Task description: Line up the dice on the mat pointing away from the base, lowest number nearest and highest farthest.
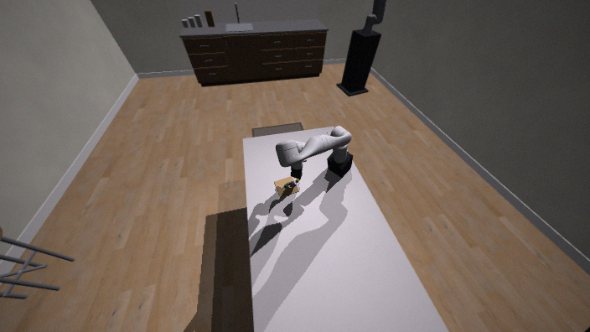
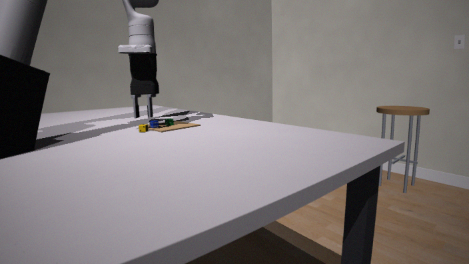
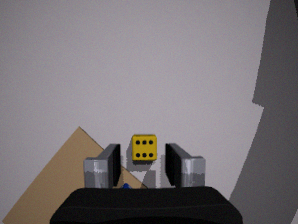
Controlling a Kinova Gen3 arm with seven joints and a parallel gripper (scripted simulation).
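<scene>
Now: hand 5 cm above the yellow die. Round my hand: tan mat: 9 cm ahead, 1 cm to the left, 6 cm below; then green die: 9 cm ahead, 1 cm to the left, 4 cm below; then blue die: 4 cm ahead, 2 cm to the left, 4 cm below.
</scene>
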